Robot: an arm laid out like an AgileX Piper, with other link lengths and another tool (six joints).
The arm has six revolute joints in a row. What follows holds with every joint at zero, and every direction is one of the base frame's. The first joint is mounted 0.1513 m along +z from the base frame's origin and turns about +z. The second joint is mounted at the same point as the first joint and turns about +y. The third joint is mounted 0.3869 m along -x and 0.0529 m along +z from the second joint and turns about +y. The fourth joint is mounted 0.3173 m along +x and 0.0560 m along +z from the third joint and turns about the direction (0.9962, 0, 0.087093). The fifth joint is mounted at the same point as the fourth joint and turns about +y. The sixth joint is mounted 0.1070 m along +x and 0.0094 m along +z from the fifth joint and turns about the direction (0.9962, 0, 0.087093). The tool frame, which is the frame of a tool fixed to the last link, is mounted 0.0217 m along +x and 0.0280 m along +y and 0.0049 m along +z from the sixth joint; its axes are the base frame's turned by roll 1.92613, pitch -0.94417 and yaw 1.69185 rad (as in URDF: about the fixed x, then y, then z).
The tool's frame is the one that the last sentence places.
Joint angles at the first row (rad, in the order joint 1, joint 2, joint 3, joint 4, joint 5, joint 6):
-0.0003 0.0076 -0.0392 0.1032 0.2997 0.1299
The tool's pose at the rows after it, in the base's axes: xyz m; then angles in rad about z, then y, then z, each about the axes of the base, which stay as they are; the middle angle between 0 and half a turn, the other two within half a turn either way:
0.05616, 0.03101, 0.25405, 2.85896, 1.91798, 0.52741
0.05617, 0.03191, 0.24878, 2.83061, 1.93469, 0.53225
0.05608, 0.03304, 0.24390, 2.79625, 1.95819, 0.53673
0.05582, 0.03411, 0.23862, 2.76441, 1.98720, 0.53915
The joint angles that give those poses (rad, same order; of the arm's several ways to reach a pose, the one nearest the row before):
0.0069 -0.0064 -0.0246 0.1031 0.2917 0.1059
0.0144 -0.0091 -0.0121 0.1115 0.2845 0.0655
0.0206 -0.0095 -0.0026 0.1264 0.2818 0.0104
0.0221 -0.0099 0.0056 0.1446 0.2870 -0.0485

